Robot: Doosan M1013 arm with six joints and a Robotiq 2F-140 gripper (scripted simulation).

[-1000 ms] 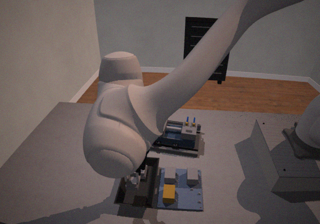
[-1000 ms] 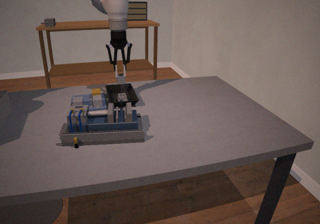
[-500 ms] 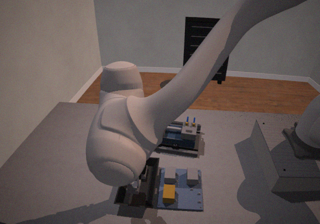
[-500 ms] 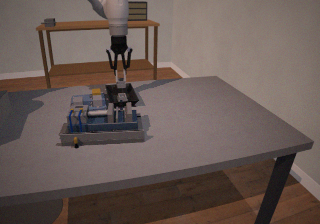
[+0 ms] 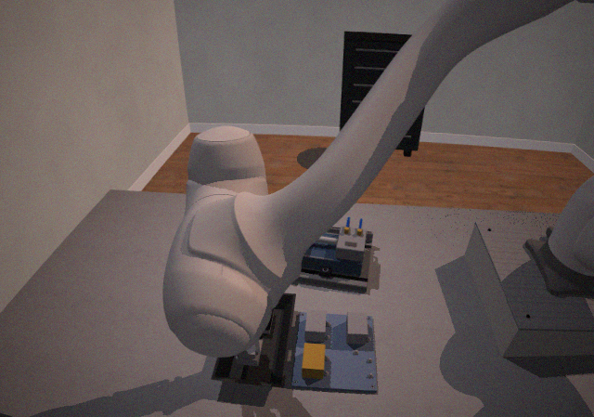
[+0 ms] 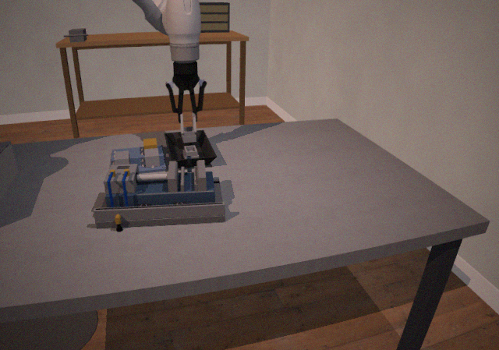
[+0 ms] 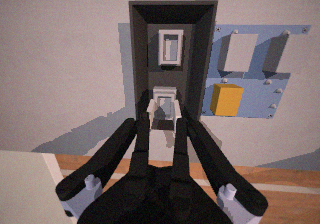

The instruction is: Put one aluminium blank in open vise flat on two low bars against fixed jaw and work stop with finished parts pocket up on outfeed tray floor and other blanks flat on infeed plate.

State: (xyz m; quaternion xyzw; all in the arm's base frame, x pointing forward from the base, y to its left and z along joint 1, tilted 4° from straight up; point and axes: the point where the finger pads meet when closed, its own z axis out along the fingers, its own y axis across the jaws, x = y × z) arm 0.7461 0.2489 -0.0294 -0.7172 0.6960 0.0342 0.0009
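The brass blank is 130 mm behind my hand, 10 mm to the right of it and 70 mm below it. Also, from my hand: blue vise (100 mm behind, 340 mm to the right, 60 mm below); aluminium blank (120 mm behind, 100 mm to the right, 70 mm below); infeed plate (170 mm behind, 50 mm to the right, 100 mm below).
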